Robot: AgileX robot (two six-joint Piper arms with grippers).
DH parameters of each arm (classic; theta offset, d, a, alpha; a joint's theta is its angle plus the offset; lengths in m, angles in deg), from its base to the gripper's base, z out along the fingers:
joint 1: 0 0.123 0 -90
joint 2: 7.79 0 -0.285 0
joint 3: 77.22 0 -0.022 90
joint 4: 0 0.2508 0 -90
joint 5: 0 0 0.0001 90
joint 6: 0 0.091 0 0
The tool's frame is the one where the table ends.
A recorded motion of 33 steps. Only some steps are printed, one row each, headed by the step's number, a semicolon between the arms.
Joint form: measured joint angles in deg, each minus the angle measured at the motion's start. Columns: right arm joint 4, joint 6, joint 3, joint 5, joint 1, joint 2; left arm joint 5, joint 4, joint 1, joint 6, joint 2, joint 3.
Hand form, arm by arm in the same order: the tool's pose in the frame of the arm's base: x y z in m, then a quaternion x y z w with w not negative. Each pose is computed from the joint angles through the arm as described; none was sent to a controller.
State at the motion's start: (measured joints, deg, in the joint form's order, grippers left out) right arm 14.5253 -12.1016 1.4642 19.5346 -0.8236 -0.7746; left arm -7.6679 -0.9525 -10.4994 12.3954 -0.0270 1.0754
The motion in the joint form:
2: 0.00 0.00 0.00 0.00 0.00 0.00; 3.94 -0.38 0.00 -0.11 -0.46 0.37
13: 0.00 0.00 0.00 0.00 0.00 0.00; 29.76 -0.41 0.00 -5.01 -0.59 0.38
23: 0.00 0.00 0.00 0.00 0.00 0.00; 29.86 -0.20 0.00 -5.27 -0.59 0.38
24: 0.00 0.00 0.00 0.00 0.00 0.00; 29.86 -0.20 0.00 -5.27 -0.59 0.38
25: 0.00 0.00 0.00 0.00 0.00 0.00; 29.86 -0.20 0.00 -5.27 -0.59 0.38
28: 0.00 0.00 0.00 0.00 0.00 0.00; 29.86 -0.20 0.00 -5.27 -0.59 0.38
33: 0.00 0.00 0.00 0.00 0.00 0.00; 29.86 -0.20 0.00 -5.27 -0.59 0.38
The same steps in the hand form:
2: 0.0534 0.0069 0.1755 -0.00878 0.79119 0.03746 0.61036; 0.0552 -0.0101 0.2110 0.12185 0.64626 0.00350 0.75332
13: 0.0534 0.0069 0.1755 -0.00878 0.79119 0.03746 0.61036; 0.0513 -0.0103 0.1706 0.11950 0.79980 -0.02607 0.58767
23: 0.0534 0.0069 0.1755 -0.00878 0.79119 0.03746 0.61036; 0.0513 -0.0102 0.1704 0.11873 0.80044 -0.02584 0.58696
24: 0.0534 0.0069 0.1755 -0.00878 0.79119 0.03746 0.61036; 0.0513 -0.0102 0.1704 0.11873 0.80044 -0.02584 0.58696
25: 0.0534 0.0069 0.1755 -0.00878 0.79119 0.03746 0.61036; 0.0513 -0.0102 0.1704 0.11873 0.80044 -0.02584 0.58696
28: 0.0534 0.0069 0.1755 -0.00878 0.79119 0.03746 0.61036; 0.0513 -0.0102 0.1704 0.11873 0.80044 -0.02584 0.58696
33: 0.0534 0.0069 0.1755 -0.00878 0.79119 0.03746 0.61036; 0.0513 -0.0102 0.1704 0.11873 0.80044 -0.02584 0.58696

